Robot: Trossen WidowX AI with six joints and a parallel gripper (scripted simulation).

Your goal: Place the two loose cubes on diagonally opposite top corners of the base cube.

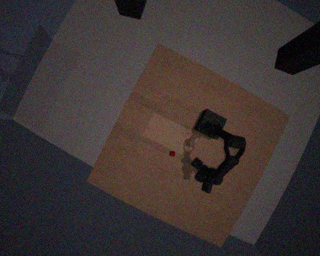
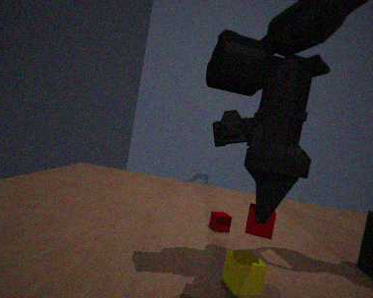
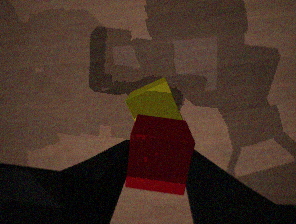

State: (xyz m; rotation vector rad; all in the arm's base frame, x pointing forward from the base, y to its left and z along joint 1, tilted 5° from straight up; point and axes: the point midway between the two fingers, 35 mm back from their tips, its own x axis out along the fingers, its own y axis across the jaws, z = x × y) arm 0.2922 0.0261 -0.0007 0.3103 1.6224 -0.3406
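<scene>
Right now the yellow base cube is 10 mm ahead of my gripper tip and 70 mm below it.
</scene>
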